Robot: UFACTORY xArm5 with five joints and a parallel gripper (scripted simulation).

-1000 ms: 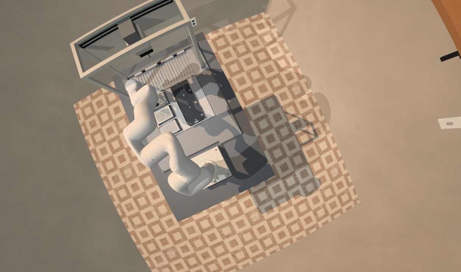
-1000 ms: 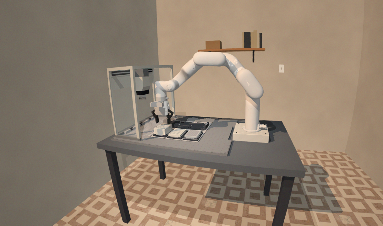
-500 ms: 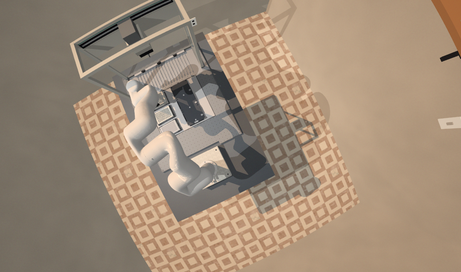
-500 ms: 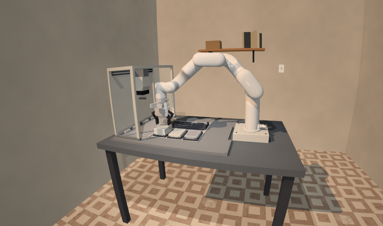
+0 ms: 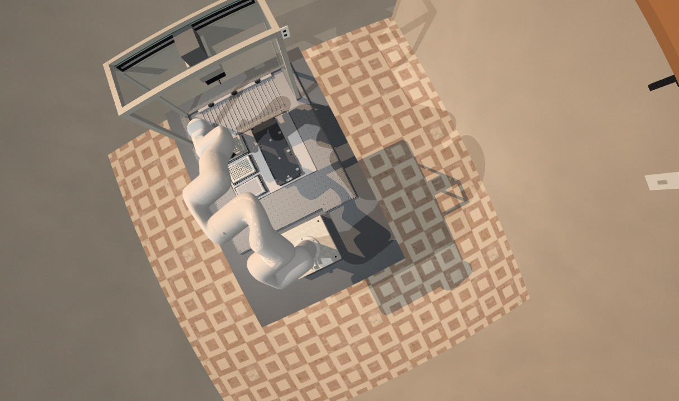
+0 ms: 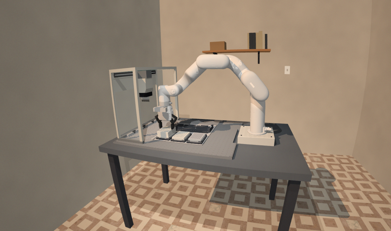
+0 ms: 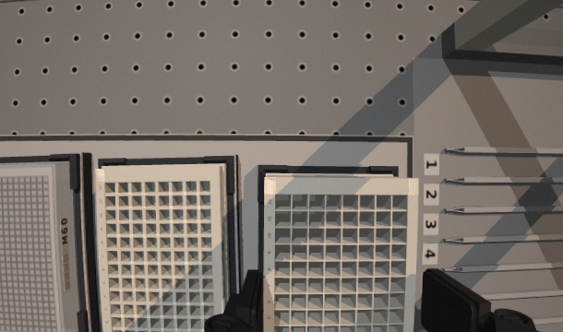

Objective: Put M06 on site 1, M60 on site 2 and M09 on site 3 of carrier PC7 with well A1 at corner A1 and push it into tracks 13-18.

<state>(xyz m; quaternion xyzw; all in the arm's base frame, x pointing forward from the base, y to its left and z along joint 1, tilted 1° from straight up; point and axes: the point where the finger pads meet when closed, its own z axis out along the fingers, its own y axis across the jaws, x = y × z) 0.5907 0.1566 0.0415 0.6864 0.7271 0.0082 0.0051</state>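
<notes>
The deep-well block M09 lies 3 cm below my hand. Also, from my hand: plate carrier PC7: 9 cm behind, 19 cm to the right, 5 cm below; then white plate: 11 cm behind, 5 cm below; then plate nest S3: 6 cm below.
</notes>
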